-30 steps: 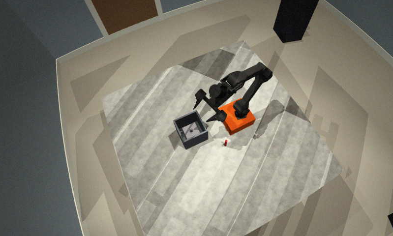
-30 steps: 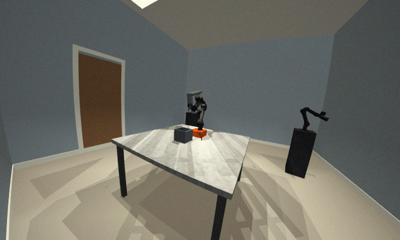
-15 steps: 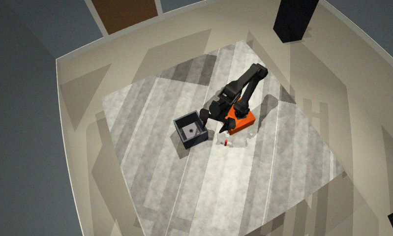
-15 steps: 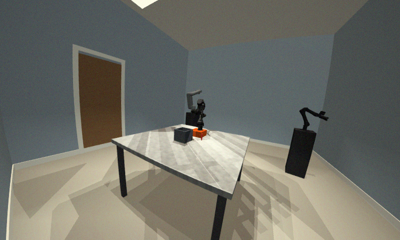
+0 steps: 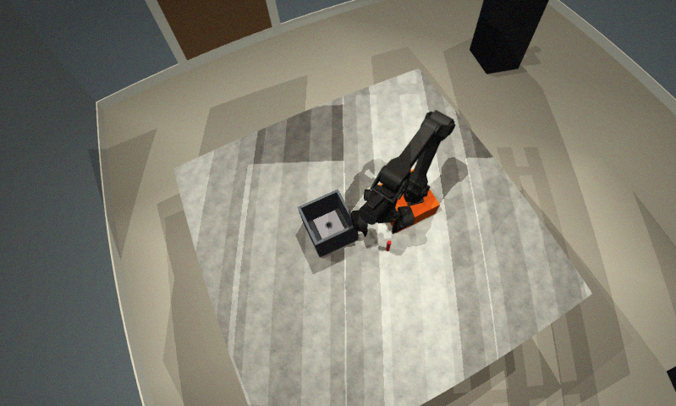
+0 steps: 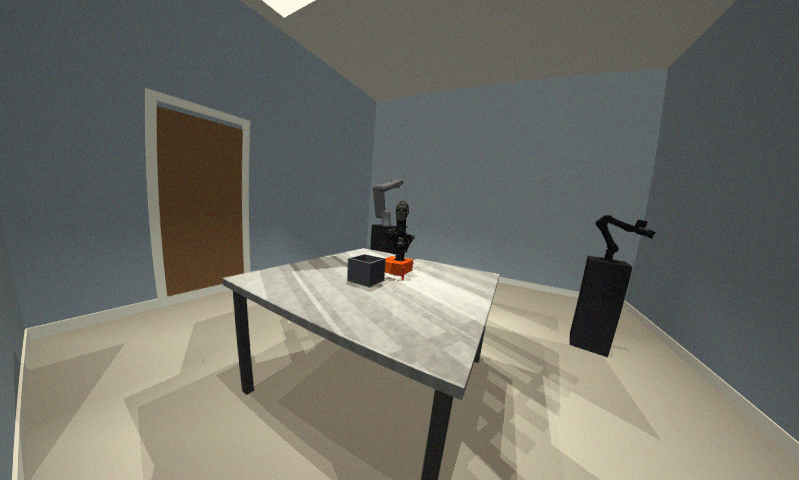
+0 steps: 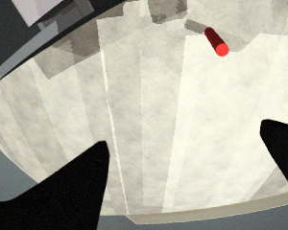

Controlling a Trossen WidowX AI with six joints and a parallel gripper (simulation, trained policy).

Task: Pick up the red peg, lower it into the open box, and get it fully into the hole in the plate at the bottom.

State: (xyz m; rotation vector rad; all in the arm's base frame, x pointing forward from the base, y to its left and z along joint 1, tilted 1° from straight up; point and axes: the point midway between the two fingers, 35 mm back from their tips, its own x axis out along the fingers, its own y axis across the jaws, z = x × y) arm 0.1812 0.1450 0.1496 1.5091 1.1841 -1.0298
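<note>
My gripper tip is 16 cm above the red peg and 4 cm past it. Also, from my gripper tip: pale plate (15 cm below, 14 cm ahead, 13 cm to the right).
</note>
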